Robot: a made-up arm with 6 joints.
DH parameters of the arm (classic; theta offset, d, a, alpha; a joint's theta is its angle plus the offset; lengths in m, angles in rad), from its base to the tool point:
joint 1: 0 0.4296 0 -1.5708
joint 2: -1.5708 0 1.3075 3.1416
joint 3: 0 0 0 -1.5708
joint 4: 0 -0.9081 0 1.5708
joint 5: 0 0.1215 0 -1.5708
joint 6: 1.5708 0 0 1.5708
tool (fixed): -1.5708 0 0 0
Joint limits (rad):
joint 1: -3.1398..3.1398
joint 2: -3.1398..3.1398
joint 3: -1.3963..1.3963
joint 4: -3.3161..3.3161
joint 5: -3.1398..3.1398
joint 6: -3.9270..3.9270
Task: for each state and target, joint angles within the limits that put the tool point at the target. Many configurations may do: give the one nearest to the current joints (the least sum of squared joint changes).
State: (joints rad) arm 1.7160 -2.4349 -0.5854 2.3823 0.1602 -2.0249
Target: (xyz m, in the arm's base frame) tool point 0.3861 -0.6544 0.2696
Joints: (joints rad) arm 2.2181 -2.5321 -1.0478 2.3646 0.1602 -2.0249
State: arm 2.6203 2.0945 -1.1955 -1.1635 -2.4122 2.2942
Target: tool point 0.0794 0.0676 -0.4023
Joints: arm 2.8289 2.4426 -0.7942 -0.7519 -2.4122 2.2942
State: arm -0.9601 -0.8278 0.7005 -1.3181 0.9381 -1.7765
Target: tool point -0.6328 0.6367 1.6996
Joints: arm -0.8222 -1.2436 0.0744 -1.3190 0.9381 -1.7765
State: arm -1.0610 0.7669 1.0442 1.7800 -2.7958 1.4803
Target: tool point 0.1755 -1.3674 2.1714
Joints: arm -1.4572 0.6322 1.3489 1.7314 -2.7958 1.4803
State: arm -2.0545 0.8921 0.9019 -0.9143 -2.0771 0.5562
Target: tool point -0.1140 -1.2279 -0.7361
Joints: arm -1.6103 1.7658 0.2511 -1.0020 -2.0771 0.5562
